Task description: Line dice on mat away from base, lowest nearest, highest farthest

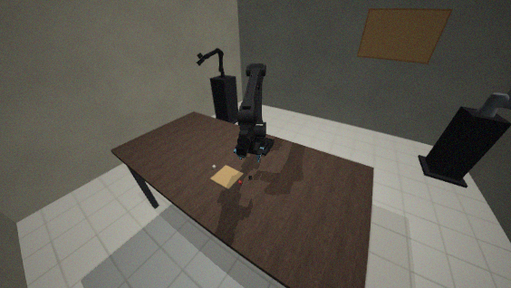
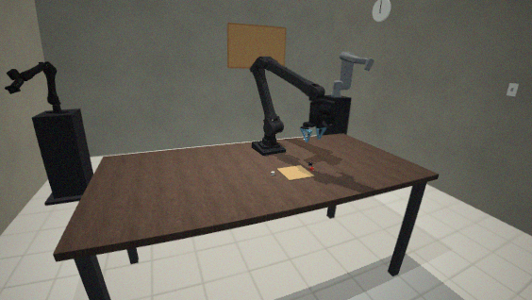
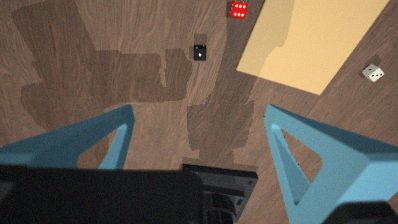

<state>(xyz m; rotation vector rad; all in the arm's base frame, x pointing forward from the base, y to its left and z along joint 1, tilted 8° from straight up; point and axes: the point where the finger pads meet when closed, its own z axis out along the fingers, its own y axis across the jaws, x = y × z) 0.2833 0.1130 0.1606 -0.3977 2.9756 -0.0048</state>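
My hand is 14 cm above the black die. Round my hand: white die (4 cm ahead, 25 cm to the right, 14 cm below); then red die (6 cm ahead, 3 cm to the right, 14 cm below); then tan mat (6 cm ahead, 13 cm to the right, 15 cm below).
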